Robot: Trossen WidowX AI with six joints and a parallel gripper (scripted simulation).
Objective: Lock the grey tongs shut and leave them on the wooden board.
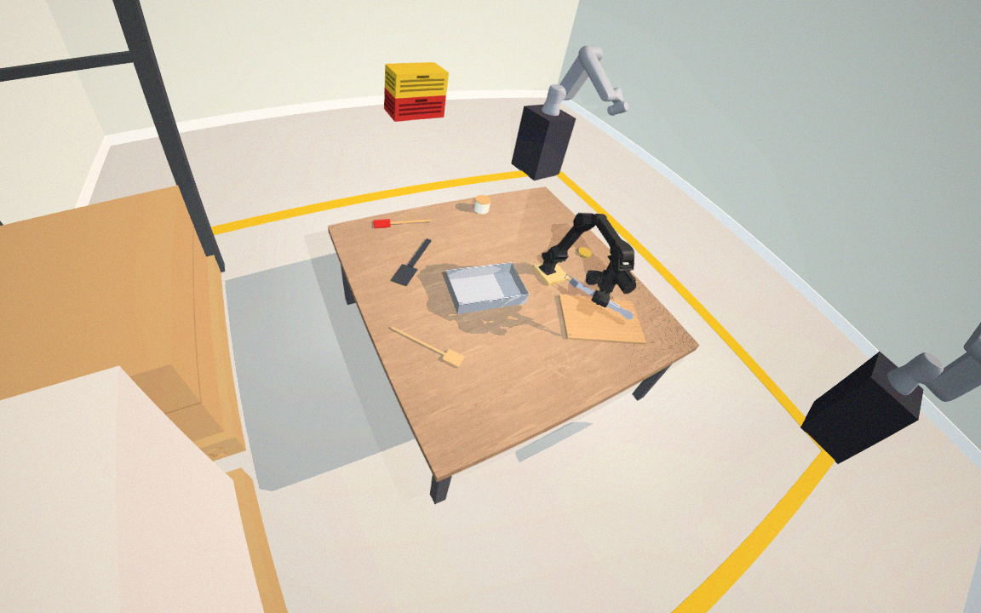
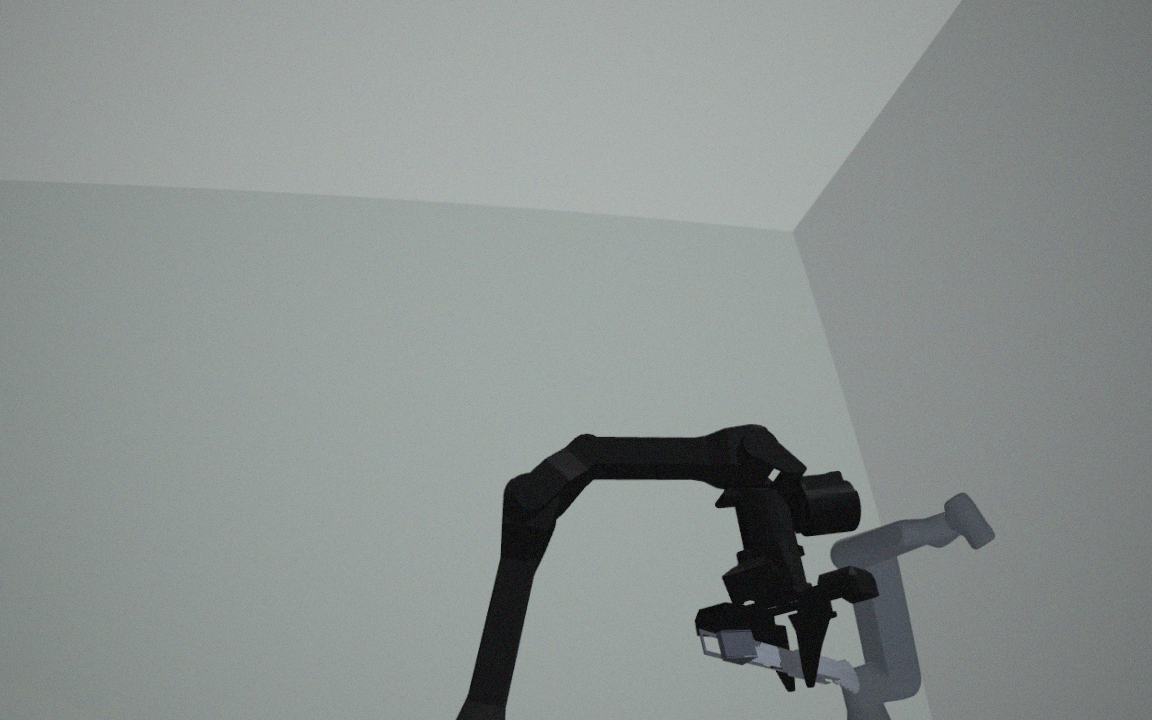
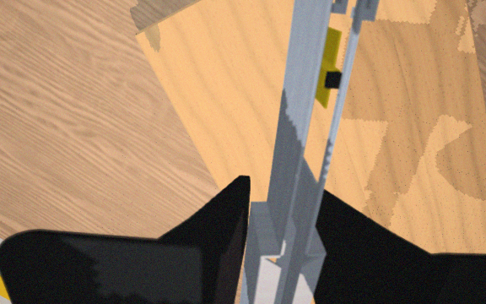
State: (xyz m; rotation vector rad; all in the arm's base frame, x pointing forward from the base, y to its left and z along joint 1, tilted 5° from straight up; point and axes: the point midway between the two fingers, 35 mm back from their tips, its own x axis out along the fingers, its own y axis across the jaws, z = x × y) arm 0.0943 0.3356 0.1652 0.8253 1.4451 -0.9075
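My gripper tip is 20 mm short of the yellow piece, 40 mm to the left of it and 30 mm below it. The rest, counted from my gripper tip: wooden board (100 mm behind, 10 mm to the left, 150 mm below); then toothed tong arm (10 mm behind, 20 mm to the left, 20 mm above); then grey roasting tin (250 mm ahead, 370 mm to the right, 130 mm below).
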